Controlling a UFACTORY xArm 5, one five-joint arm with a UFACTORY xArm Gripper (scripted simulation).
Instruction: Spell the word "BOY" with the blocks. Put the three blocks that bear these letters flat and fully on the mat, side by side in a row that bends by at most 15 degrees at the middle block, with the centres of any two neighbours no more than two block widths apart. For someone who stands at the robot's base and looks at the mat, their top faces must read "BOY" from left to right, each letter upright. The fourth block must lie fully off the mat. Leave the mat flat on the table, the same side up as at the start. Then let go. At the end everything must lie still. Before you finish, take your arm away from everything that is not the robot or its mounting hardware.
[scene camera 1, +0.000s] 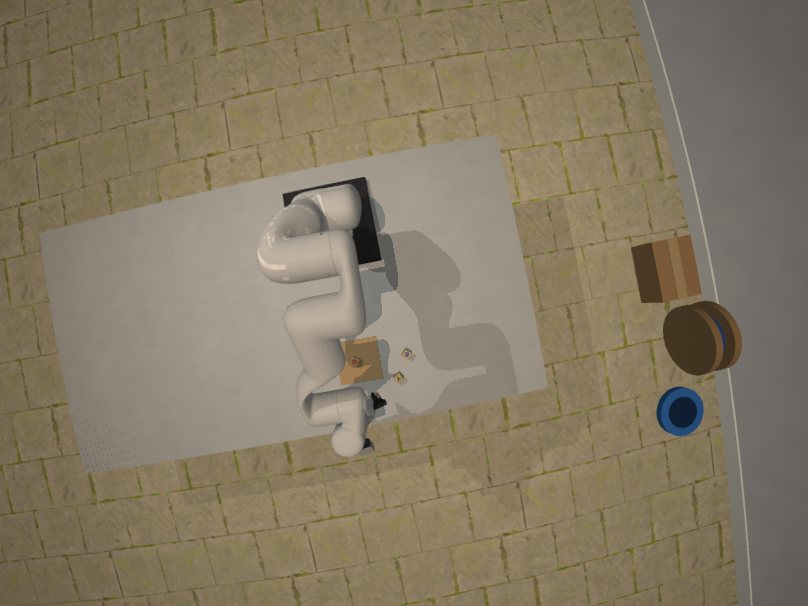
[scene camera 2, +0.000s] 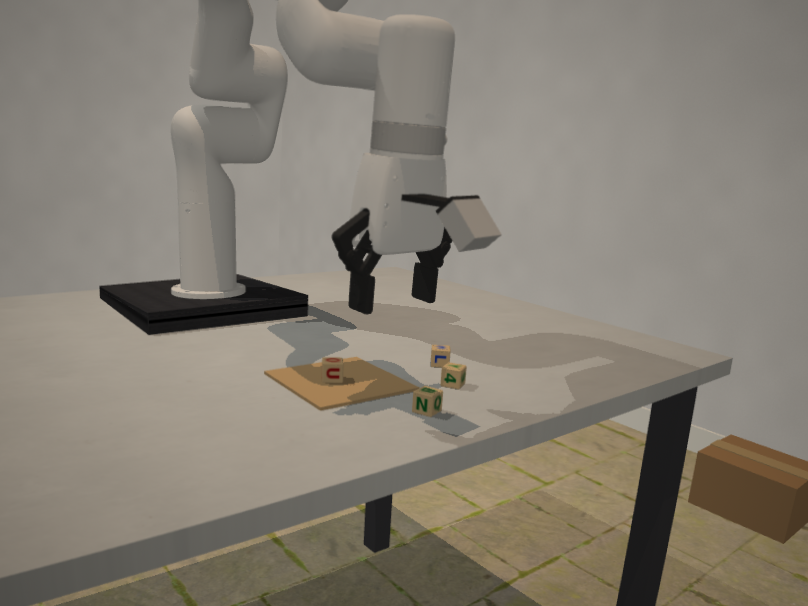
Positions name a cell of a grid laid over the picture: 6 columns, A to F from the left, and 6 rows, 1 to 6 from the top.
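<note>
Tan mat visible in scene camera 1 (scene camera 1: C4); the mat also visible in scene camera 2 (scene camera 2: C4). My gripper (scene camera 2: C4) likewise visible.
</note>
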